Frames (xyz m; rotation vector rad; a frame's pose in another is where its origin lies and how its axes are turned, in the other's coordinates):
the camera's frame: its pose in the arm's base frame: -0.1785 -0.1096 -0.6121 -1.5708 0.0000 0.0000
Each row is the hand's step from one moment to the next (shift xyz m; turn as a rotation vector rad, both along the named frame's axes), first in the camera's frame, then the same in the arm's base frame.
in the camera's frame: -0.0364 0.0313 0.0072 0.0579 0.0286 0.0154
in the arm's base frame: -0.0364 0.0072 -0.0313 0.0579 0.0154 -0.0286
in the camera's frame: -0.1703 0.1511 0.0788 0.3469 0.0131 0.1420
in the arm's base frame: -0.1703 0.0788 -0.1511 0.3469 0.1420 -0.0131
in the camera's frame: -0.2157 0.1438 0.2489 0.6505 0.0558 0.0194
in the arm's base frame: -0.2157 0.2489 -0.1438 0.6505 0.0194 -0.0558
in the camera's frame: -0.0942 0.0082 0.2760 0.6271 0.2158 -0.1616
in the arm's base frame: -0.0942 0.2760 -0.0082 0.6271 -0.1616 -0.2158
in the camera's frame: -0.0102 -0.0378 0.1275 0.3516 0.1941 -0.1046
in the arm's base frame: -0.0102 0.1275 0.0378 0.3516 -0.1046 -0.1941
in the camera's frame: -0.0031 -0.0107 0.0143 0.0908 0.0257 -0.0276
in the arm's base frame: -0.0031 0.0143 0.0107 0.0908 -0.0276 -0.0257
